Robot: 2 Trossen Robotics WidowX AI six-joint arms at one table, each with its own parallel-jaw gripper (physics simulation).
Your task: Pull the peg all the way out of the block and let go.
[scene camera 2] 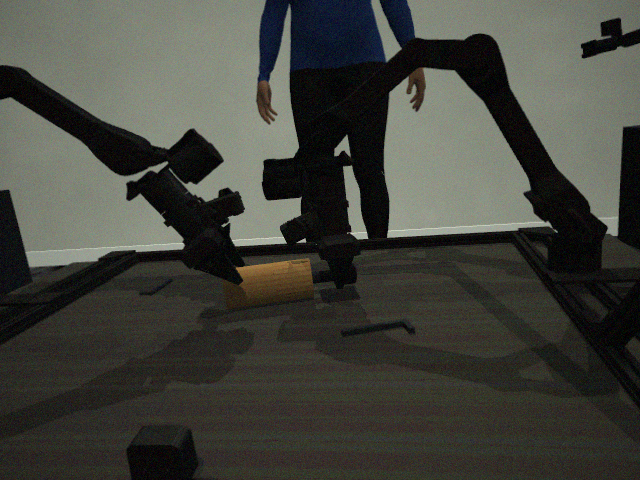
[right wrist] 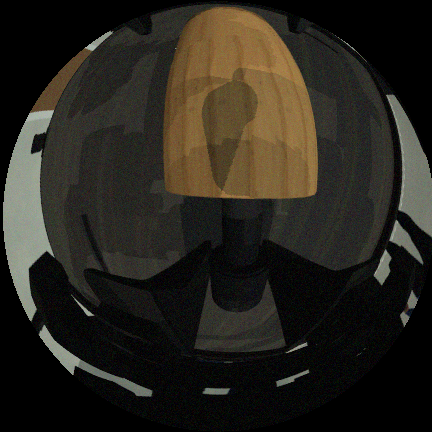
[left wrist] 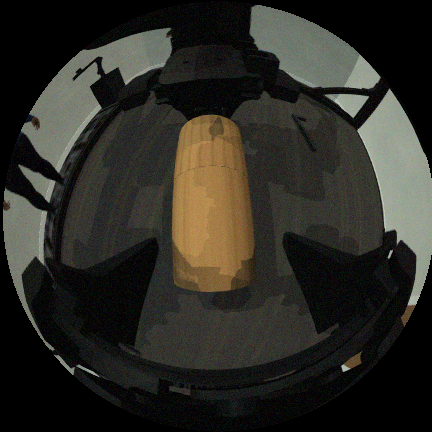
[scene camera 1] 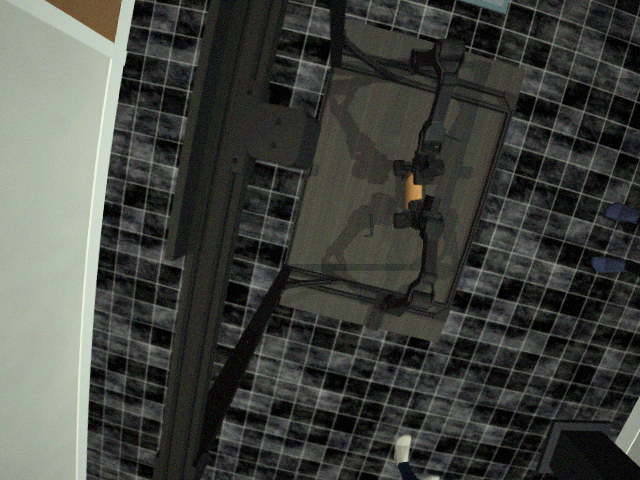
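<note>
The block is a light wooden cylinder lying on its side at the table's middle. The dark peg sticks out of its end nearer my right gripper; how deep it sits inside is hidden. My right gripper is shut on the peg, beside its thicker collar and head. My left gripper is open over the block's other end, one finger at each side; in the left wrist view gaps show between fingers and wood. In scene camera 1 the fingers are too dark to tell.
An L-shaped dark tool lies on the table. A thin dark rod lies at the left in scene camera 2, and a black box-like object stands in its foreground. A dark frame rail edges the table.
</note>
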